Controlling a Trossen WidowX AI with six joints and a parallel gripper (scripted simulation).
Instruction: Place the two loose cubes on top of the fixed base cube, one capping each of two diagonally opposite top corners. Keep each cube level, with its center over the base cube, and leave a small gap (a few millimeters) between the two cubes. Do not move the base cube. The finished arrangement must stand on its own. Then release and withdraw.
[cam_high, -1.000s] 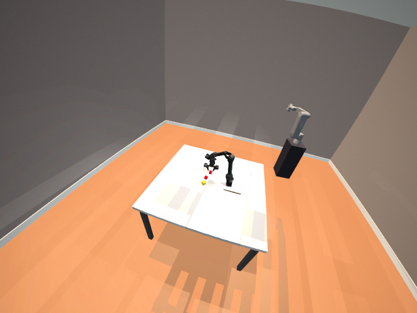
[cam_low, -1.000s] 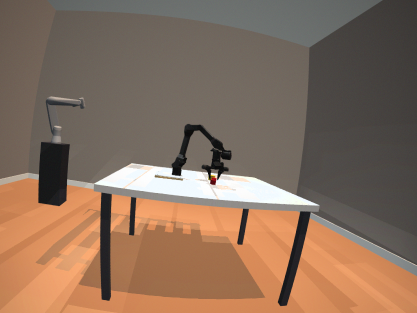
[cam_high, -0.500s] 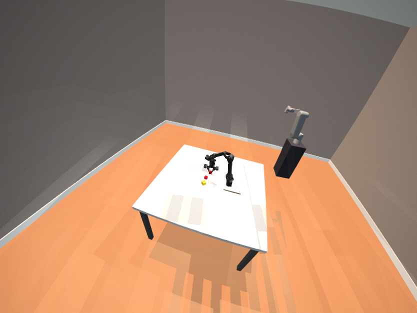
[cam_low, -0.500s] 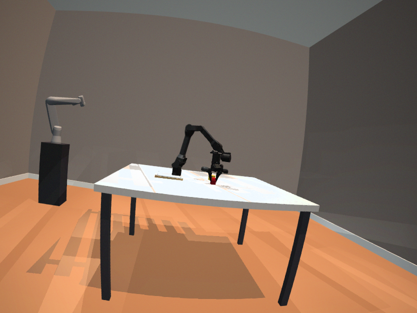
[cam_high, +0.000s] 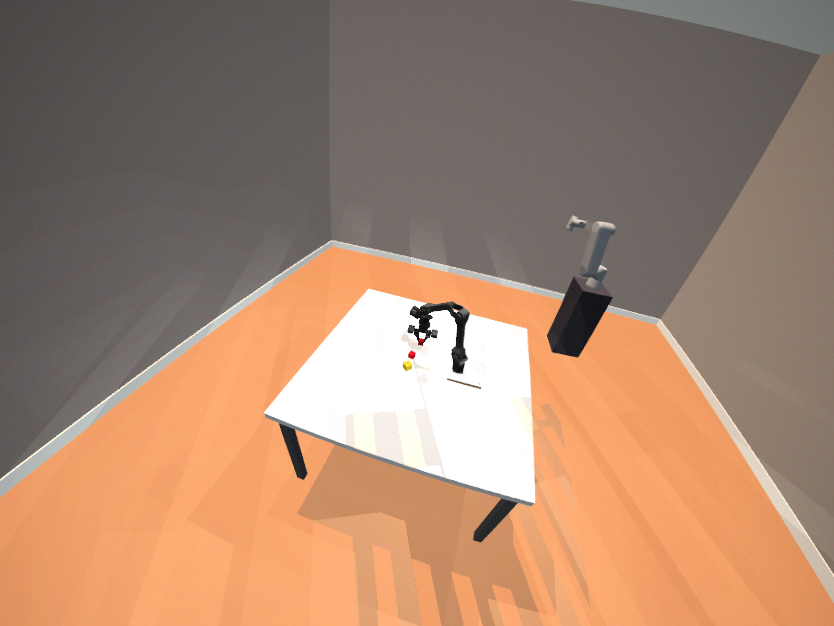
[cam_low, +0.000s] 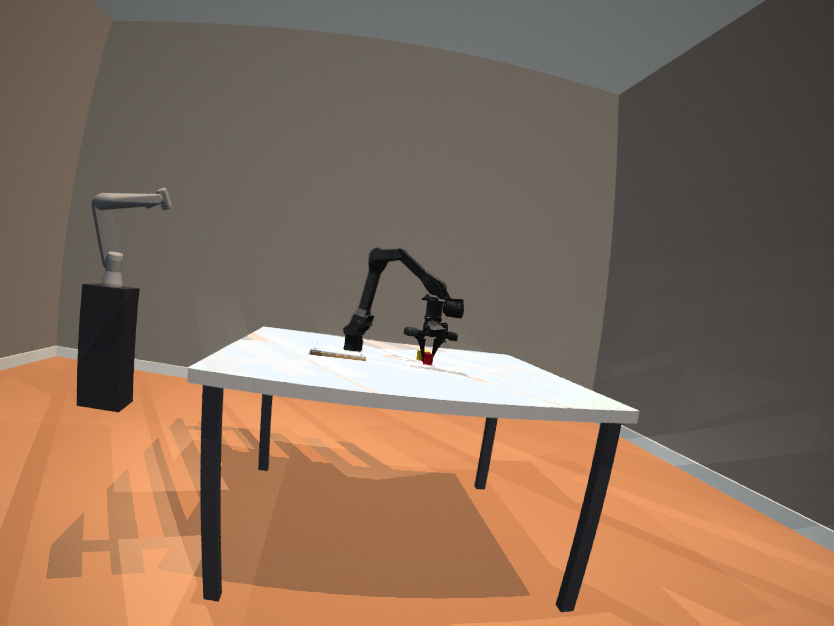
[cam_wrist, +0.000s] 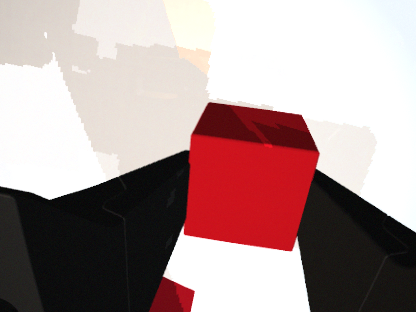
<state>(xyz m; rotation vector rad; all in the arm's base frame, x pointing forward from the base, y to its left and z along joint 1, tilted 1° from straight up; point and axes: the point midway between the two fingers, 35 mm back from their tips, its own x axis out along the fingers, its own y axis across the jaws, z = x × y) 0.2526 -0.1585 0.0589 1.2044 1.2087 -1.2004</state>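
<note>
The yellow base cube lies 40 mm ahead of my gripper tip, 210 mm to the left of it and 20 mm below it. From my gripper tip the other things lie so: red cube: 40 mm ahead, 110 mm to the left, 20 mm below.
</note>
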